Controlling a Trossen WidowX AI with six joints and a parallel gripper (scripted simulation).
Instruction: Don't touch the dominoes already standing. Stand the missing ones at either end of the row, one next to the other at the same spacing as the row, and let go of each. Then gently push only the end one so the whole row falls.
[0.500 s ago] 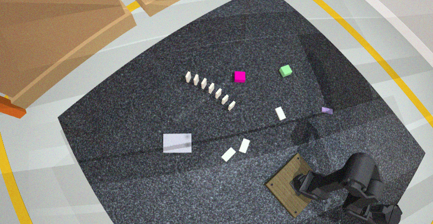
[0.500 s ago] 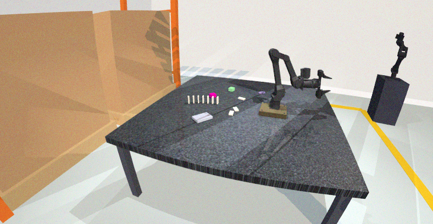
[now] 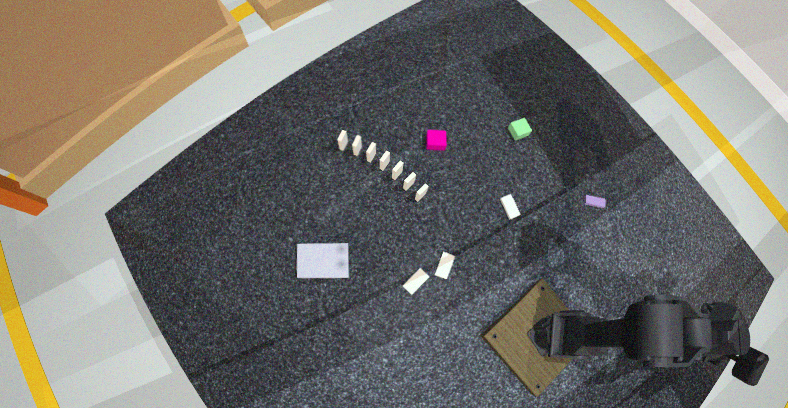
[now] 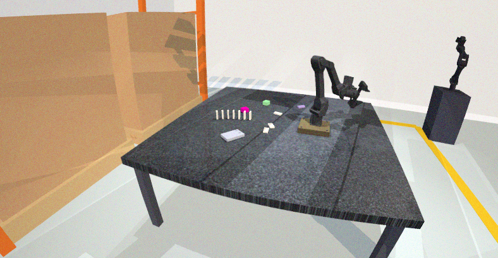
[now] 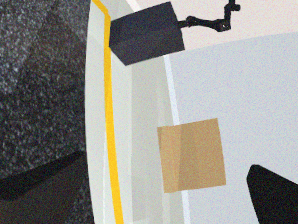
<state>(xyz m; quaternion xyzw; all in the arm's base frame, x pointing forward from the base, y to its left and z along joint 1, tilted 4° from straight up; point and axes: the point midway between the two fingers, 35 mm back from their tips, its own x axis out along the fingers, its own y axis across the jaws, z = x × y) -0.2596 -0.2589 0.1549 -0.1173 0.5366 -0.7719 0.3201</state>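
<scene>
Now: gripper tip 450 mm short of the purple block, 150 mm above it and 10 mm to the left of it. From my gripper tip the other things lie so: magenta cube 770 mm ahead, 240 mm to the left, 140 mm below; flat pale pad 670 mm ahead, 590 mm to the left, 150 mm below; green cube 690 mm ahead, 140 mm below, 50 mm to the left.
</scene>
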